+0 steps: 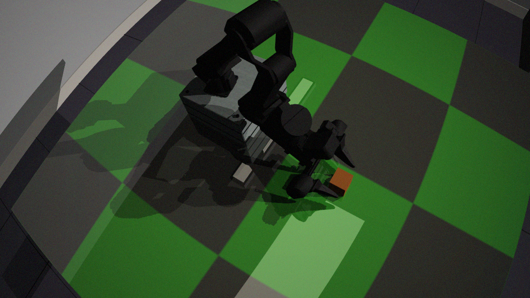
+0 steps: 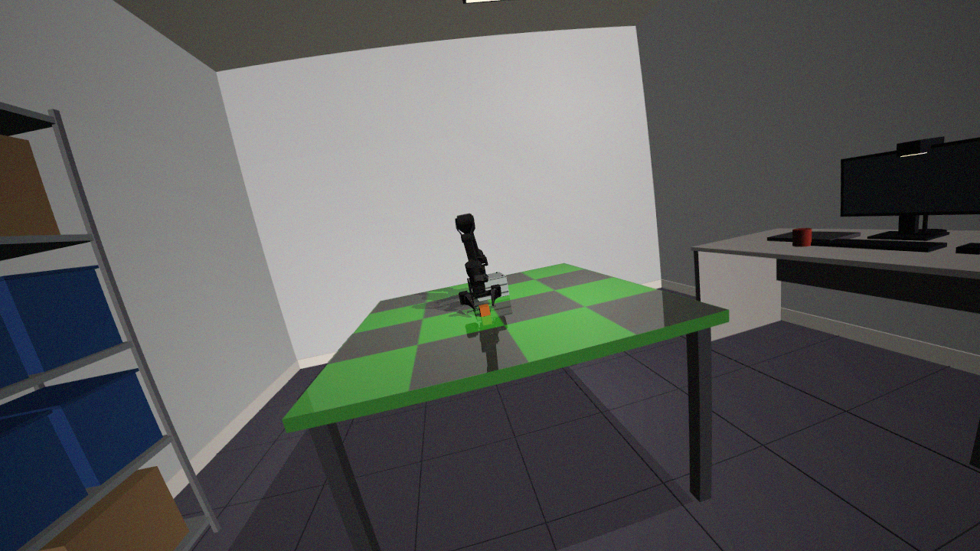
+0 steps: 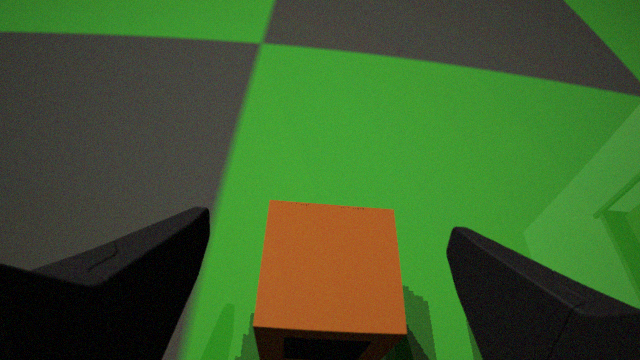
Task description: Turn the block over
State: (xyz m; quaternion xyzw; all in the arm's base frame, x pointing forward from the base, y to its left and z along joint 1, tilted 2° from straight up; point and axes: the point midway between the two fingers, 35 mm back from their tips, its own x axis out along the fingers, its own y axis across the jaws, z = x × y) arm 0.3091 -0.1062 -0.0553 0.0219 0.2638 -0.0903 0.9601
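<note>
The orange block lies 2 cm behind my gripper tip and 2 cm below it.
</note>
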